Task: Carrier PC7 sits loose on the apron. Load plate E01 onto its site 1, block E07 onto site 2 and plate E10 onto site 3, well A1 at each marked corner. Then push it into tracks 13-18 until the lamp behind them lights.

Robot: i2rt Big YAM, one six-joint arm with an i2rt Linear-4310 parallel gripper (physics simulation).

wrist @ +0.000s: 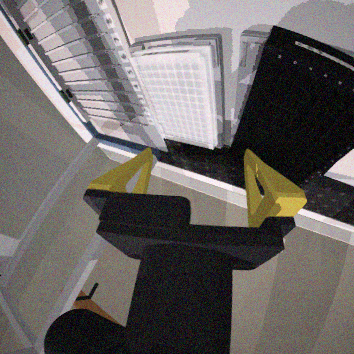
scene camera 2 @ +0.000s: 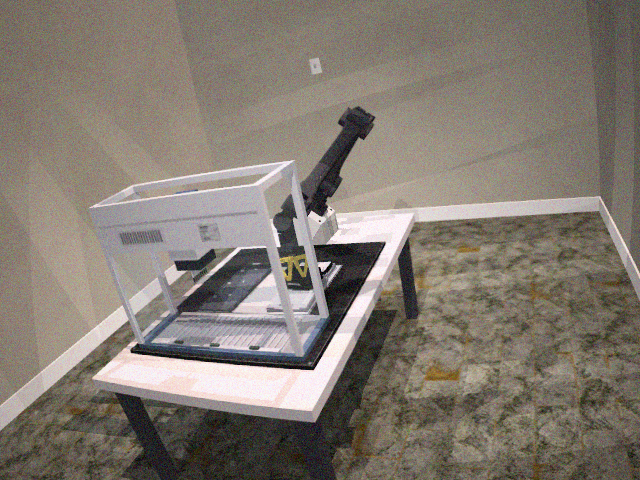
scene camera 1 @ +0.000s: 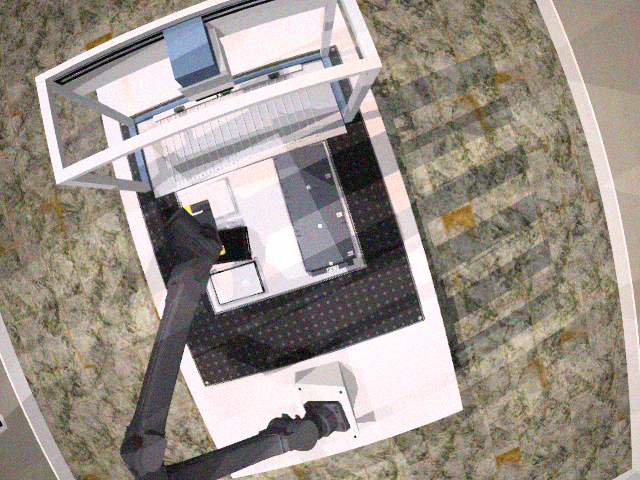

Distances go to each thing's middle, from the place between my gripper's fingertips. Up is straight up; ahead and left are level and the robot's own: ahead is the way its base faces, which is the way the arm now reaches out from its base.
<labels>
I see the well plate (scene camera 1: 217, 194) 5 cm below my hand, 4 cm ahead of it and 2 cm to the right of it. The rest, counted from my hand: grey carrier (scene camera 1: 314, 207) 27 cm to the right, 7 cm behind, 6 cm below.
</labels>
